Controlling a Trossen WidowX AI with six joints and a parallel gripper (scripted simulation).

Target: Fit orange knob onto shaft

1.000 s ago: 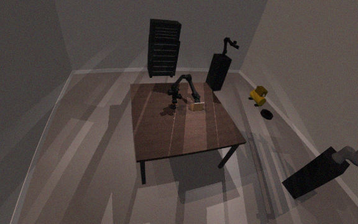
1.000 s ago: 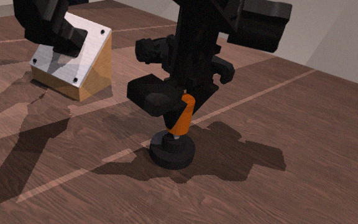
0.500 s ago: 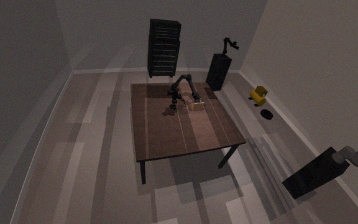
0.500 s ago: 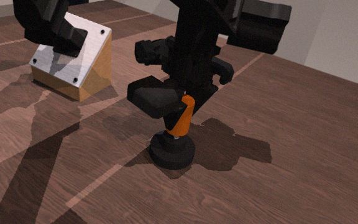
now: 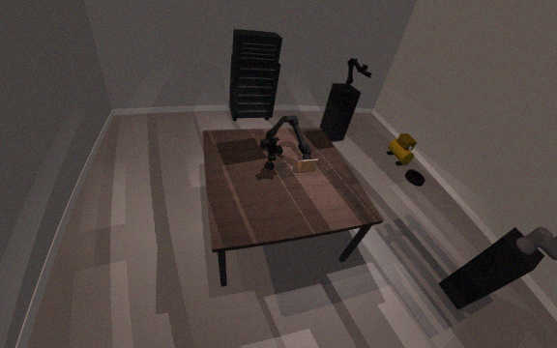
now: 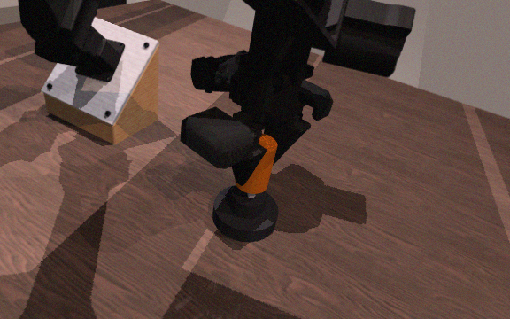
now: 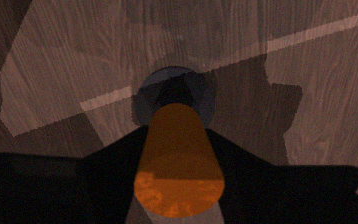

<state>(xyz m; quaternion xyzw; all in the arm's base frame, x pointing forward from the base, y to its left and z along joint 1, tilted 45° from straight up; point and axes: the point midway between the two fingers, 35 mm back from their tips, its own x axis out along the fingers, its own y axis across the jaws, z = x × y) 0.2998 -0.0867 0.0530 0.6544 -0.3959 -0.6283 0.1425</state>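
The orange knob is 3 cm above my gripper tip. Also, from my gripper tip: round dark pedestal: 4 cm below.
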